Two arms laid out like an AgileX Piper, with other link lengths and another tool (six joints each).
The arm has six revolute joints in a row. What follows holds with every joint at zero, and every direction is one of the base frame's.
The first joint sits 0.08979 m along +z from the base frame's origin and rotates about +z.
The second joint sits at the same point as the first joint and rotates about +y.
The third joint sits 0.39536 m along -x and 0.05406 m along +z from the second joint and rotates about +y.
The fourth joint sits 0.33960 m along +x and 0.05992 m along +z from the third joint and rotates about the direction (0.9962, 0, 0.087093).
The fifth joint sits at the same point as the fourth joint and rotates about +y.
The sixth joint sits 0.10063 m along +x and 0.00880 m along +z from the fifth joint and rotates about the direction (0.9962, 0, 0.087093).
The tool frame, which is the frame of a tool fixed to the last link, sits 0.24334 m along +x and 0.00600 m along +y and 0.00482 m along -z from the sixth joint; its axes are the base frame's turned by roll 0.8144, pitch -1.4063 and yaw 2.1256 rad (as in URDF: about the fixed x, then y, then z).
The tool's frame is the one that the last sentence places.
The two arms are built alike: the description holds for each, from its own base.
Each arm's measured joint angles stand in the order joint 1, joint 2, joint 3, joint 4, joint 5, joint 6.
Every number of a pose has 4 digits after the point. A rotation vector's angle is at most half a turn.
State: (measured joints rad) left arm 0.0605 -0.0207 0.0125 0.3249 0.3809 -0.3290; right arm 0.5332 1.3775 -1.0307 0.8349 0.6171 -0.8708
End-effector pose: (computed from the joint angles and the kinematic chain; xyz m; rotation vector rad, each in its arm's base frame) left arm 0.2604 0.0618 0.0834 2.3661 0.1981 1.8647; right arm 0.3849 0.4005 0.2089 -2.2633 -1.1194 -1.1952
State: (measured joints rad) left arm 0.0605 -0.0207 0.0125 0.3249 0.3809 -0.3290; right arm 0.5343 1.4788 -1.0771 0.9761 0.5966 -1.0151
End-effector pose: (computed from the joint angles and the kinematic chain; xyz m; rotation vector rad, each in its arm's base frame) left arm 0.2604 0.0618 0.0834 2.3661 0.1981 1.8647; right arm 0.4101 0.4308 0.2004 -2.2108 -1.1160 -1.1998
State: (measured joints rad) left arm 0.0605 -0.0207 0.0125 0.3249 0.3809 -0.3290; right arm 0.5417 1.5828 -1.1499 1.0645 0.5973 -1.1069
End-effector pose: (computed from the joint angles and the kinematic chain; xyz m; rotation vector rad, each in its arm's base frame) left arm 0.2604 0.0618 0.0834 2.3661 0.1981 1.8647; right arm 0.4345 0.4610 0.1922 -2.1689 -1.1243 -1.1949
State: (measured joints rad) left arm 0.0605 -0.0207 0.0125 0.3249 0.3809 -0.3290; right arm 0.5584 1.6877 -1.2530 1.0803 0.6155 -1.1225
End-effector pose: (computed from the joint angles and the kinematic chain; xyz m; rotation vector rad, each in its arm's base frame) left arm 0.2604 0.0618 0.0834 2.3661 0.1981 1.8647; right arm 0.4551 0.4929 0.1844 -2.1383 -1.1485 -1.1733
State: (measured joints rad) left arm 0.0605 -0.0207 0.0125 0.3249 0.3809 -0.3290; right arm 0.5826 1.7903 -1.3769 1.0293 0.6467 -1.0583
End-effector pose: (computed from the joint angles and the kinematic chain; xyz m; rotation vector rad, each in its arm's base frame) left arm 0.2604 0.0618 0.0834 2.3661 0.1981 1.8647; right arm 0.4701 0.5244 0.1742 -2.1292 -1.1770 -1.1259
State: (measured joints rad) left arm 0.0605 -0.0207 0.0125 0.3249 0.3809 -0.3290; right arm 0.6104 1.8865 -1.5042 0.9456 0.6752 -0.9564
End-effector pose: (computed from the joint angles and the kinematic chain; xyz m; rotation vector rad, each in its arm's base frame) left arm 0.2604 0.0618 0.0834 2.3661 0.1981 1.8647; right arm 0.4830 0.5527 0.1609 -2.1417 -1.2030 -1.0762
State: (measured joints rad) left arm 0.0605 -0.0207 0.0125 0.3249 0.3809 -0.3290; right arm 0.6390 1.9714 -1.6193 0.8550 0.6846 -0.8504
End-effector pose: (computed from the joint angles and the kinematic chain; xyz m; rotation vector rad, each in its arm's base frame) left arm 0.2604 0.0618 0.0834 2.3661 0.1981 1.8647; right arm 0.4977 0.5767 0.1466 -2.1695 -1.2192 -1.0503
